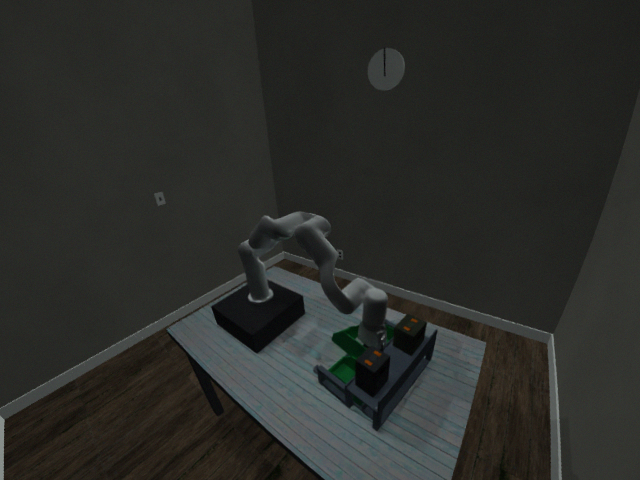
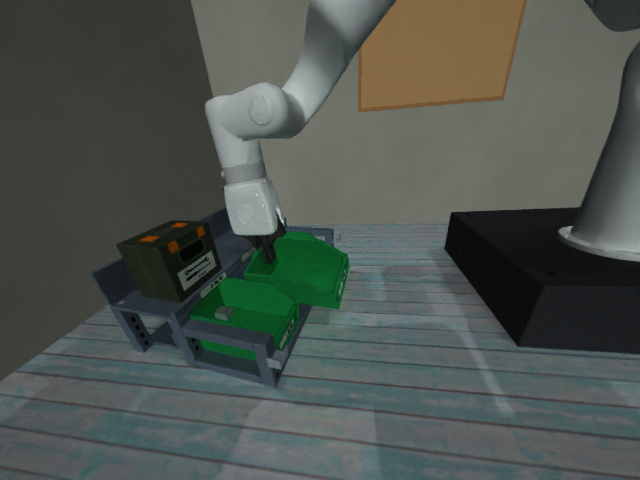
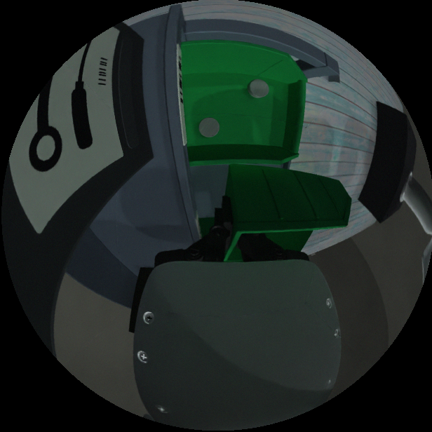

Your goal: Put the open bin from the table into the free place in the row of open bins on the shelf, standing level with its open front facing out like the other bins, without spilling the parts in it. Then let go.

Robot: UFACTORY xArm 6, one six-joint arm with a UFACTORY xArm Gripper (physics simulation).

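Places are measured from the arm's base along level axes (x ahead, y left, z up), in centimetres.
Where they show: gripper, fingertip midpoint: (image 2: 268,261); arm's base, origin of the base link: (image 1: 260,296) (image 2: 608,243).
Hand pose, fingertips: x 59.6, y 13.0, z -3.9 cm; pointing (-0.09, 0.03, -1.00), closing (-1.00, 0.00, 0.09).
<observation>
Things, the pixels of their top centre, and the offset from my fingertips. "pt": a spot on its surface instead. Level surfaces: height alone.
- green open bin, surface spot: (image 2: 310,271) pt dx -8.8, dy -1.7, dz -2.2 cm
- green bin, surface spot: (image 1: 389,332) pt dx -2.9, dy +17.0, dz -2.2 cm
- far box, middle of its top: (image 2: 165,230) (image 1: 410,324) dx +8.4, dy +13.1, dz +12.2 cm
- table, its level: dz -7.6 cm
My gripper (image 2: 268,257) (image 3: 230,207) is shut on the back wall of a green open bin (image 1: 345,338) (image 2: 310,271) (image 3: 290,197). The bin hangs over the middle of the row, its open front facing the robot base. It sits higher than the near bin and juts out past it; its exact tilt is hard to tell. Its inside is mostly hidden and no parts show. The near green bin (image 1: 342,369) (image 2: 242,304) (image 3: 237,112) stands in the blue-grey shelf (image 1: 408,384) (image 2: 263,363) (image 3: 174,100) with grey parts inside. Another green bin (image 1: 389,332) shows partly beyond the gripper.
Two dark boxes with orange patches stand on the upper board behind the row: a near box (image 1: 372,370) (image 2: 168,260) and a far box (image 1: 409,334). The black robot base (image 1: 258,315) (image 2: 496,273) stands across the table (image 1: 289,392) (image 2: 413,403).
</observation>
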